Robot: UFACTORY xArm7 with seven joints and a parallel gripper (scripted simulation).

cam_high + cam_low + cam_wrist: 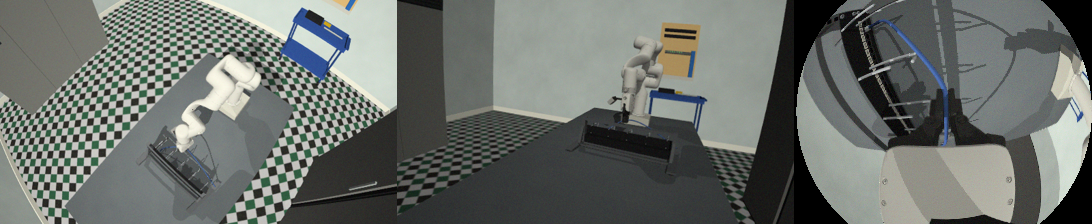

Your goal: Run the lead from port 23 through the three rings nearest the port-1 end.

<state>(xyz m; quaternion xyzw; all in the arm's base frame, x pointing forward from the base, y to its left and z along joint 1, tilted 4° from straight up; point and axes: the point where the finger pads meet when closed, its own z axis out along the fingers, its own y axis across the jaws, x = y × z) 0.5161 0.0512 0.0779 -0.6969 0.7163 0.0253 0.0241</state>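
My hand is 150 mm short of the patch panel rack, 60 mm to the right of it and 60 mm above it.
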